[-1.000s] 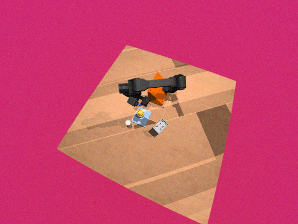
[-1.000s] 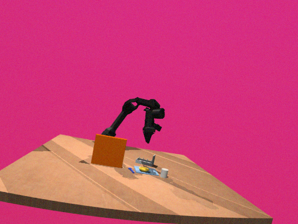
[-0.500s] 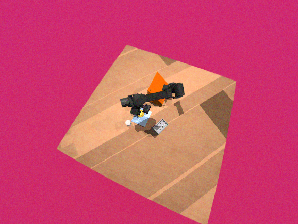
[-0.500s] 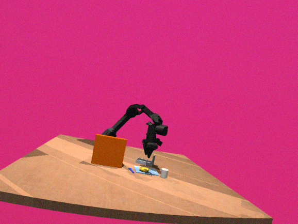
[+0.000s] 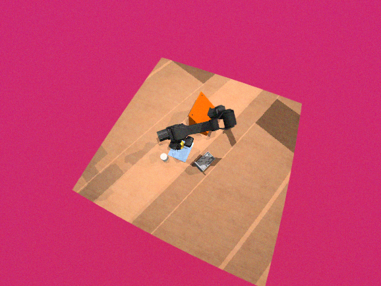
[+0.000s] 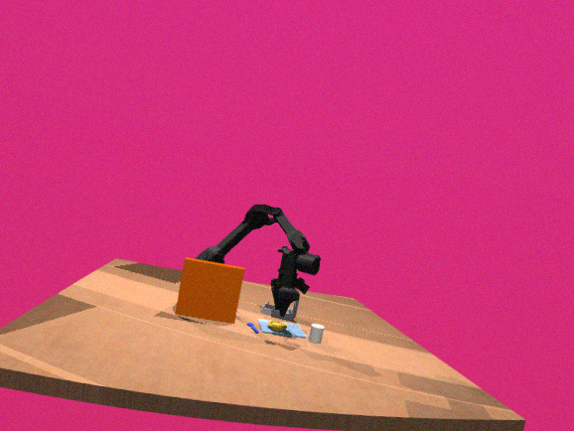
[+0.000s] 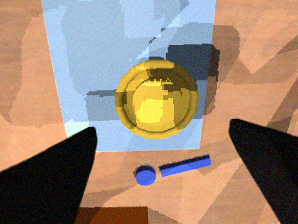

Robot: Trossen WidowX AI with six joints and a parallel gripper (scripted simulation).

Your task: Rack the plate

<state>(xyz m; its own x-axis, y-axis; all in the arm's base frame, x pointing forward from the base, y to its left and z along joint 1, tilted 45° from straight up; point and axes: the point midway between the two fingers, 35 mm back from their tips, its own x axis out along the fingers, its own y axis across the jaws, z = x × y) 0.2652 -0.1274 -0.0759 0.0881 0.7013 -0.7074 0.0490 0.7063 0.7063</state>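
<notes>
Now: the yellow plate 50 mm below my gripper tip. From my gripper tip the other things lie so: grey dish rack 60 mm ahead, 200 mm to the left, 40 mm below; light blue mat 20 mm ahead, 20 mm to the left, 60 mm below.
</notes>
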